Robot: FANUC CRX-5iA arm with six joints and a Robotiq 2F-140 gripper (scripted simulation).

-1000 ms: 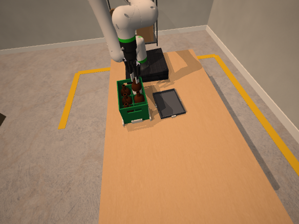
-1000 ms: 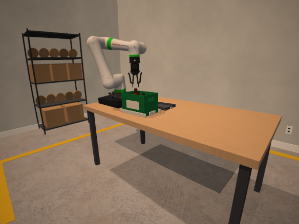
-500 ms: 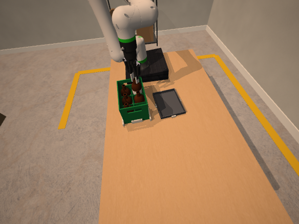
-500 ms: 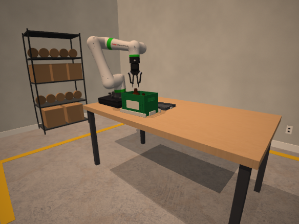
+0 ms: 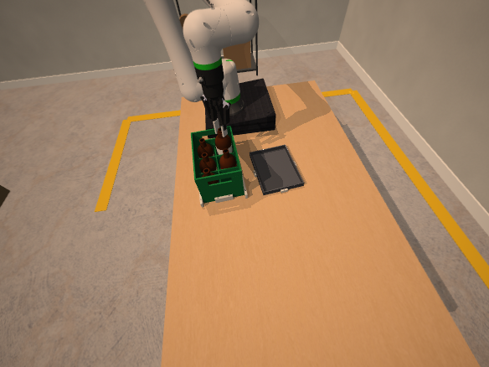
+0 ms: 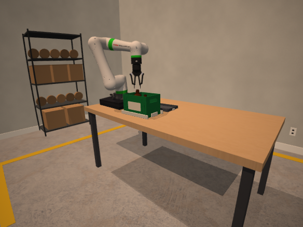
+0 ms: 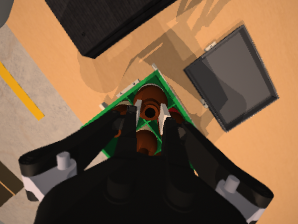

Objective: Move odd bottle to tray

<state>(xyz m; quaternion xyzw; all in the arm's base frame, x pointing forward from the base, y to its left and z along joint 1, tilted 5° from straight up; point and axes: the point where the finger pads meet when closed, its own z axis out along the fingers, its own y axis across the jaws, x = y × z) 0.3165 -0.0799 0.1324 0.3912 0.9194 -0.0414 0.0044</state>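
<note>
Now: hand 9 cm above the glass bottle. Also, from my hand: dark grey tray 12 cm ahead, 22 cm to the left, 20 cm below; green crate 9 cm ahead, 5 cm to the right, 13 cm below.
</note>
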